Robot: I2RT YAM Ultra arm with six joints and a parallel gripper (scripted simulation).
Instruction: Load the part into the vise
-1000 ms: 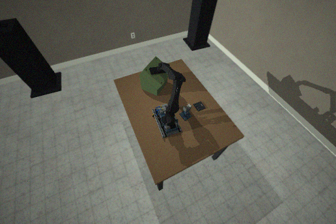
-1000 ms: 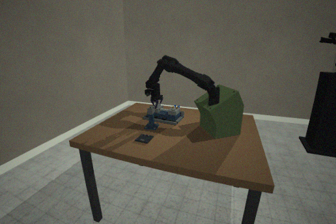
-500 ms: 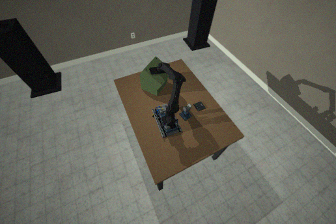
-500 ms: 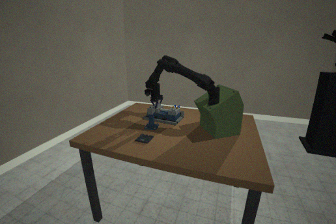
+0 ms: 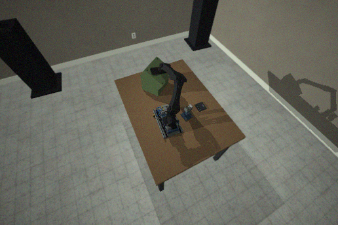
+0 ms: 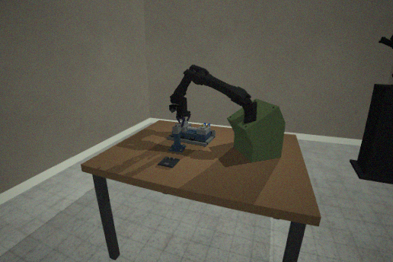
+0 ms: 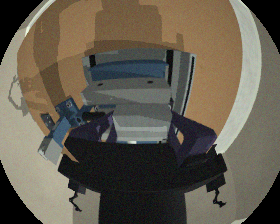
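Right now the part is right at my hand. From my hand the other things lie so: vise: 70 mm behind, 50 mm below, 20 mm to the left; then infeed plate: 390 mm to the left, 110 mm behind, 90 mm below.
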